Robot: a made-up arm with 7 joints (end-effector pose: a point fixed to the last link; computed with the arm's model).
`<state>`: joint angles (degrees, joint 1 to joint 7).
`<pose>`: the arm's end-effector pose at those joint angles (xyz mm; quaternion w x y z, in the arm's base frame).
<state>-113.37 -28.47 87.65 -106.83 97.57 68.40 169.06</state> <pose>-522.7 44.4 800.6 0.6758 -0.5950 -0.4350 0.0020</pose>
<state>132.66 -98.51 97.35 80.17 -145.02 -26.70 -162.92</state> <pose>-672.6 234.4 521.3 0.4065 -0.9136 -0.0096 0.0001</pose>
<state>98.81 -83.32 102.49 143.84 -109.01 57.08 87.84</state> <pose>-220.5 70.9 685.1 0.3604 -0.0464 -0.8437 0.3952</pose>
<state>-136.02 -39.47 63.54 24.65 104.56 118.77 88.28</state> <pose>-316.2 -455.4 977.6 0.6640 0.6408 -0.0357 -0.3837</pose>
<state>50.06 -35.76 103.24 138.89 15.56 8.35 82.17</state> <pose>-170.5 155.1 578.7 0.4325 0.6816 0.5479 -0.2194</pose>
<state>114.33 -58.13 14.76 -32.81 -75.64 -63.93 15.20</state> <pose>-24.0 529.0 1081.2 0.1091 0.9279 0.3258 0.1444</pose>
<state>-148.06 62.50 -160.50 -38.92 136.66 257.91 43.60</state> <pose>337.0 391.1 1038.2 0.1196 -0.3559 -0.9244 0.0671</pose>
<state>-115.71 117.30 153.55 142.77 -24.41 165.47 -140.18</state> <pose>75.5 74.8 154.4 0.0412 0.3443 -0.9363 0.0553</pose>
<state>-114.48 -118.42 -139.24 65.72 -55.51 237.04 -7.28</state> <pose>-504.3 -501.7 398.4 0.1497 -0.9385 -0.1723 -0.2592</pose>
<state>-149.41 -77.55 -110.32 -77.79 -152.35 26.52 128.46</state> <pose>-323.0 -522.4 314.4 0.6667 0.4130 0.5613 0.2643</pose>
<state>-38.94 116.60 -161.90 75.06 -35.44 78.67 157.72</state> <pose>-489.6 92.1 -135.1 0.1989 0.9711 0.1221 0.0503</pose>
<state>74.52 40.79 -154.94 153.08 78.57 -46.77 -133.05</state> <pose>208.5 -152.3 427.9 0.5358 -0.1951 0.1139 -0.8135</pose>
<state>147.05 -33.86 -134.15 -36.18 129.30 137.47 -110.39</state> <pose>-422.3 308.3 1024.3 0.4187 0.2156 0.0540 -0.8805</pose>
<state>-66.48 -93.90 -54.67 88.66 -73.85 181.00 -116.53</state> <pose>-88.9 -611.3 221.7 0.2968 0.3611 0.8735 0.1361</pose>
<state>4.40 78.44 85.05 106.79 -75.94 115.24 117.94</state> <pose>-468.0 277.1 493.5 0.2625 -0.3987 -0.7220 -0.5008</pose>
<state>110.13 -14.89 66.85 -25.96 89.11 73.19 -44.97</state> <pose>138.0 246.8 1285.9 0.9399 0.0917 0.1401 0.2975</pose>
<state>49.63 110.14 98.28 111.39 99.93 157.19 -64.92</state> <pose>-298.5 -48.9 319.7 0.4080 0.1035 -0.1954 -0.8858</pose>
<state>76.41 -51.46 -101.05 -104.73 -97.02 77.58 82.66</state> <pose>-163.7 364.0 471.0 0.2302 0.7088 -0.2668 -0.6111</pose>
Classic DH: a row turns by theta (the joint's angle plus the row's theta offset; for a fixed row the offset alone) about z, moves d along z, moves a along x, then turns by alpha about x. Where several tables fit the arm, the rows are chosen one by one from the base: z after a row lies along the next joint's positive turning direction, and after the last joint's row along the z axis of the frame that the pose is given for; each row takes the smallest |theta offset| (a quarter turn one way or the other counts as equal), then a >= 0, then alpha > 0; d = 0 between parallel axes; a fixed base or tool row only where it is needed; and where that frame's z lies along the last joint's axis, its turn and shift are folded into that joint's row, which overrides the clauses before.
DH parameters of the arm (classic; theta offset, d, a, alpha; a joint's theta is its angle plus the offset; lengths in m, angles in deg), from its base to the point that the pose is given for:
joint 1: 0 0.4737 0 90
joint 2: 0 0.0877 0 -90
joint 3: 0 0.4358 0.0123 -90
joint 4: 0 0.05 -0.0252 90
joint 5: 0 0.3859 0 90
joint 6: 90 0.0731 0.0769 90
joint 7: 0 0.0105 0 0

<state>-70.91 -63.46 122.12 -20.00 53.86 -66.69 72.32</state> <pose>83.4 -757.2 876.6 0.7483 -0.6411 -0.1269 -0.1140</pose>
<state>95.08 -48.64 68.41 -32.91 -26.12 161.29 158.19</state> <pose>265.7 459.1 969.8 0.6777 0.5215 0.1534 0.4952</pose>
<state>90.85 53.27 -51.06 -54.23 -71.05 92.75 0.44</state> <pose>-259.1 -554.6 686.1 0.3477 -0.1351 -0.7094 0.5981</pose>
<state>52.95 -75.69 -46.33 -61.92 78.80 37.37 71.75</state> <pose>218.7 585.5 891.1 0.6582 -0.6944 -0.2899 0.0234</pose>
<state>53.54 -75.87 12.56 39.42 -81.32 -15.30 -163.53</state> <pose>544.3 688.2 464.0 0.1358 -0.3442 0.7016 -0.6091</pose>
